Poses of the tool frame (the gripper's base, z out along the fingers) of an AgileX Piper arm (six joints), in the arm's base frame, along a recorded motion.
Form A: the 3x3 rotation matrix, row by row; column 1 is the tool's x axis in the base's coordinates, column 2 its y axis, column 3 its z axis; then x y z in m. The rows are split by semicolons.
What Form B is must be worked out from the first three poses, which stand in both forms.
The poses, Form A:
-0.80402 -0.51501 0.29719; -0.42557 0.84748 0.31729; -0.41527 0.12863 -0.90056; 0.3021 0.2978 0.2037
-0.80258 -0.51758 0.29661; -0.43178 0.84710 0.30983; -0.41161 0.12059 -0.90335; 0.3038 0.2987 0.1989
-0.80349 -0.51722 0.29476; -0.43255 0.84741 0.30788; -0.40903 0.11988 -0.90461; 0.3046 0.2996 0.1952
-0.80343 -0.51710 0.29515; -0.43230 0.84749 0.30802; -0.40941 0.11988 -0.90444; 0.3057 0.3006 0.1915
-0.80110 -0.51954 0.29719; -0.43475 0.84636 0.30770; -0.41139 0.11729 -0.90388; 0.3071 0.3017 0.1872
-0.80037 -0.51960 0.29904; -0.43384 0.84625 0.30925; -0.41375 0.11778 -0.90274; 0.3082 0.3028 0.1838
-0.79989 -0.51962 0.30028; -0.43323 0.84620 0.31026; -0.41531 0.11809 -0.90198; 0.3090 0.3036 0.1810
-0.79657 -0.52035 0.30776; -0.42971 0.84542 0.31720; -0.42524 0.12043 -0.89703; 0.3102 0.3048 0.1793
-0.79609 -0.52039 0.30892; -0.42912 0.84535 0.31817; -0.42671 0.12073 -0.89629; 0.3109 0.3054 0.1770
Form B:
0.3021 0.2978 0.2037 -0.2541 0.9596 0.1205 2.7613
0.3038 0.2987 0.1989 -0.2564 0.9596 0.1162 2.7636
0.3046 0.2996 0.1952 -0.2564 0.9597 0.1155 2.7661
0.3057 0.3006 0.1915 -0.2563 0.9597 0.1155 2.7657
0.3071 0.3017 0.1872 -0.2578 0.9594 0.1148 2.7633
0.3082 0.3028 0.1838 -0.2577 0.9593 0.1154 2.7610
0.3090 0.3036 0.1810 -0.2576 0.9593 0.1158 2.7594
0.3102 0.3048 0.1793 -0.2574 0.9590 0.1186 2.7494
0.3109 0.3054 0.1770 -0.2574 0.9590 0.1190 2.7479

